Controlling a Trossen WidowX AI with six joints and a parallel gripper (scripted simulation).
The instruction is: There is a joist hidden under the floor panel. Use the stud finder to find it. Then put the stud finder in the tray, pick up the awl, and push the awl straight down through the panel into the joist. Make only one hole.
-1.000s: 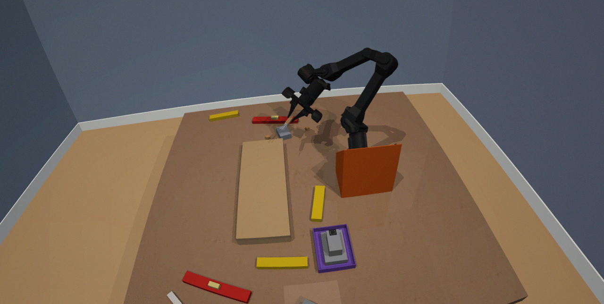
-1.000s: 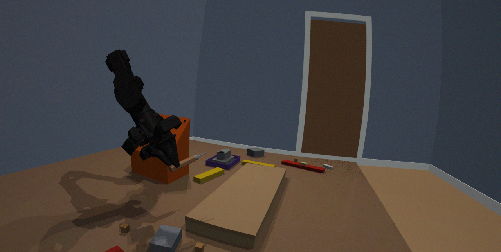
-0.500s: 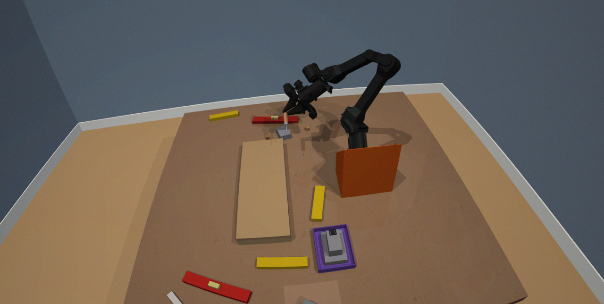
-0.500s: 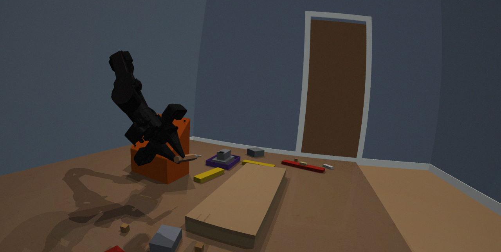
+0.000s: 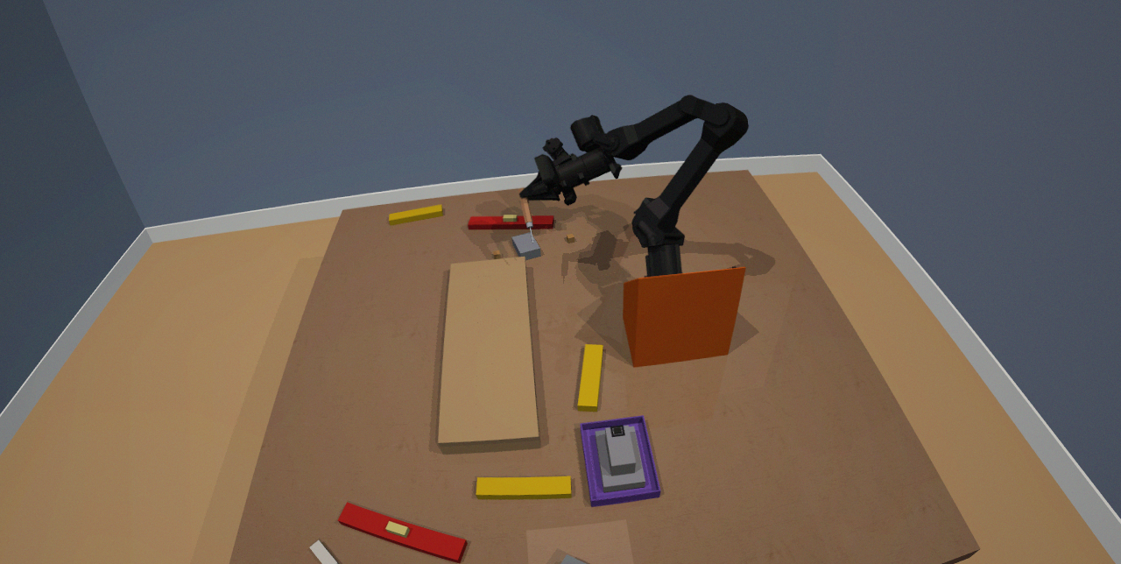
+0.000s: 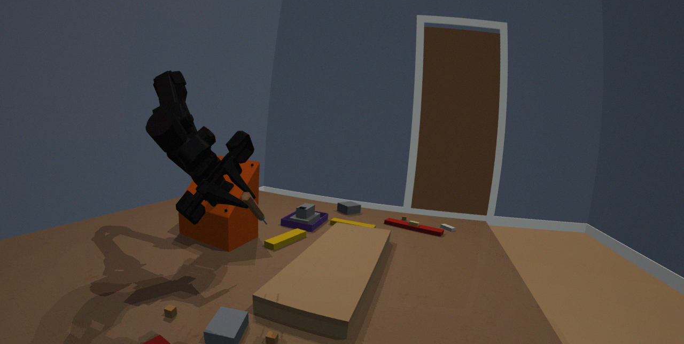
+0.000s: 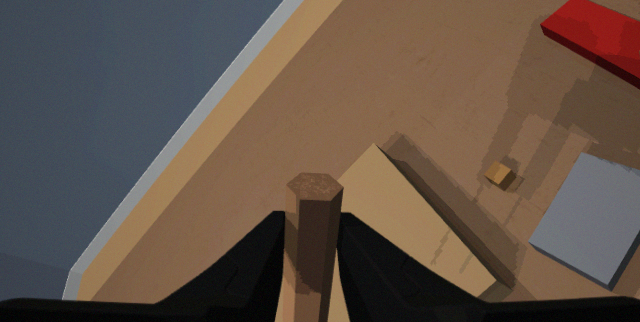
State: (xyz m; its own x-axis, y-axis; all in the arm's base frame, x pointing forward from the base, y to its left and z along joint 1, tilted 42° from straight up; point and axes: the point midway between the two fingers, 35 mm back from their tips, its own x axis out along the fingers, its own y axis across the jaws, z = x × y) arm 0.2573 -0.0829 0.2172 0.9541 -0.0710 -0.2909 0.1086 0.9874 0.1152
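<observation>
Right now the awl is 2 cm behind my gripper tip, 4 cm to the left of it and 3 cm below it. From my gripper tip the other things lie so: purple tray 21 cm behind, 53 cm to the left, 20 cm below; then grey stud finder 21 cm behind, 52 cm to the left, 16 cm below; then grey block 2 cm ahead, 9 cm to the right, 20 cm below.
</observation>
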